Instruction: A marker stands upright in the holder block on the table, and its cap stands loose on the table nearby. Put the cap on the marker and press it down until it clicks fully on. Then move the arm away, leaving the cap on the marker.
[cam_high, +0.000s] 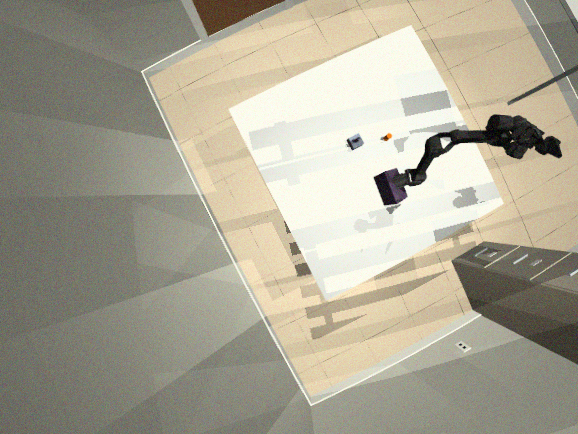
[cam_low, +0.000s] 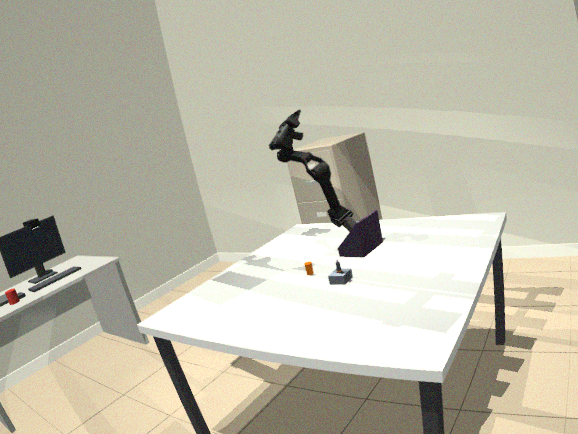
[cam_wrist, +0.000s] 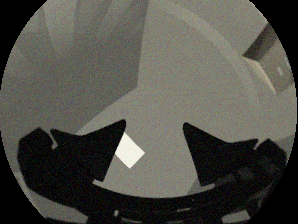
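The orange cap lies 37 cm ahead of my gripper tip, 9 cm to the left of it and 65 cm below it. The rest, counted from my gripper tip: grey holder block: 44 cm ahead, 27 cm to the left, 66 cm below.
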